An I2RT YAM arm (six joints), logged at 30 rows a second.
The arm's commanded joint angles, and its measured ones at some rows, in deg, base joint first. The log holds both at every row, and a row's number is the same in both.
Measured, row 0: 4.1, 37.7, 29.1, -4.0, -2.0, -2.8
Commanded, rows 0 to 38: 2.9, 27.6, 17.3, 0.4, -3.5, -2.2; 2.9, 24.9, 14.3, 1.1, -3.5, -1.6; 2.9, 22.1, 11.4, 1.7, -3.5, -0.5; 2.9, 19.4, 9.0, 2.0, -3.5, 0.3; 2.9, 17.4, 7.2, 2.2, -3.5, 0.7; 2.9, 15.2, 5.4, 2.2, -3.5, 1.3; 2.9, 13.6, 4.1, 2.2, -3.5, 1.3; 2.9, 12.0, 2.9, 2.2, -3.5, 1.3; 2.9, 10.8, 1.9, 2.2, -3.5, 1.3; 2.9, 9.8, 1.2, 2.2, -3.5, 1.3; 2.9, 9.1, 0.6, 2.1, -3.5, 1.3; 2.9, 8.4, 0.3, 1.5, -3.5, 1.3; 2.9, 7.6, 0.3, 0.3, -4.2, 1.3; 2.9, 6.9, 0.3, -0.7, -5.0, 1.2; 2.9, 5.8, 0.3, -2.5, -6.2, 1.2; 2.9, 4.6, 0.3, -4.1, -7.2, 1.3; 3.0, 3.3, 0.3, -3.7, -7.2, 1.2; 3.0, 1.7, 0.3, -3.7, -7.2, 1.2; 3.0, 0.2, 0.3, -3.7, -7.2, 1.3; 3.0, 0.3, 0.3, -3.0, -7.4, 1.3; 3.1, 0.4, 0.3, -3.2, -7.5, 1.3; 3.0, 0.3, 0.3, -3.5, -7.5, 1.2; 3.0, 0.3, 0.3, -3.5, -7.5, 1.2; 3.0, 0.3, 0.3, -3.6, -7.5, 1.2; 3.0, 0.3, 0.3, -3.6, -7.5, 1.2; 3.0, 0.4, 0.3, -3.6, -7.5, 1.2; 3.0, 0.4, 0.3, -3.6, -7.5, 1.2; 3.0, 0.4, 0.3, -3.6, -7.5, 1.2; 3.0, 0.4, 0.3, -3.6, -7.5, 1.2; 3.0, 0.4, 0.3, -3.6, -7.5, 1.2; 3.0, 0.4, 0.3, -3.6, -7.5, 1.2; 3.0, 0.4, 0.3, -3.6, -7.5, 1.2; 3.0, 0.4, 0.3, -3.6, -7.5, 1.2; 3.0, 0.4, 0.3, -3.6, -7.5, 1.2; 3.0, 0.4, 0.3, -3.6, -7.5, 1.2; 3.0, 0.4, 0.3, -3.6, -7.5, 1.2; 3.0, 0.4, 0.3, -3.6, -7.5, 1.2; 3.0, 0.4, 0.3, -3.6, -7.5, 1.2; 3.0, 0.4, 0.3, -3.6, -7.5, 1.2
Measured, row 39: 4.1, 0.7, 0.4, -3.4, -6.9, 0.4
